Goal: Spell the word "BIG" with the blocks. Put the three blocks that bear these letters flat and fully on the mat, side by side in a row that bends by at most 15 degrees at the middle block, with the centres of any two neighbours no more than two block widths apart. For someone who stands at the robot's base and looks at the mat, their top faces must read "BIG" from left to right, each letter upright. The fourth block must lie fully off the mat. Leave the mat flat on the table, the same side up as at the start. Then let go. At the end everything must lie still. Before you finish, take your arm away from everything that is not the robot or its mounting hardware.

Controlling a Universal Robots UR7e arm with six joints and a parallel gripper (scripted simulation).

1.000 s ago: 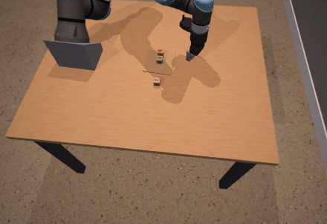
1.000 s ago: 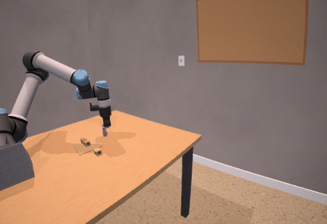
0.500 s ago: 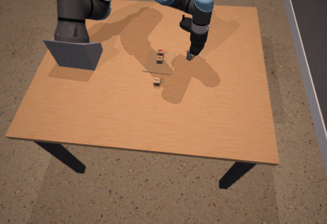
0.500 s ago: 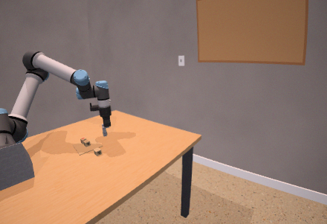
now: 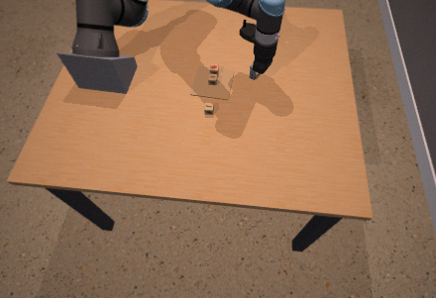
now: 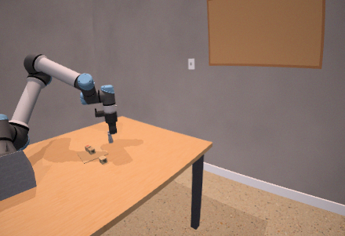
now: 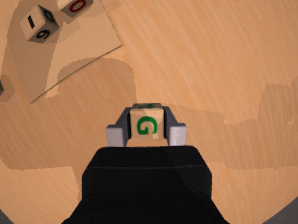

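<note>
Now: the tan mat 15 cm behind my hand, 5 cm to the right of it and 2 cm below it. From my hand the other things lie so: B block (15 cm behind, 1 cm to the right).
</note>
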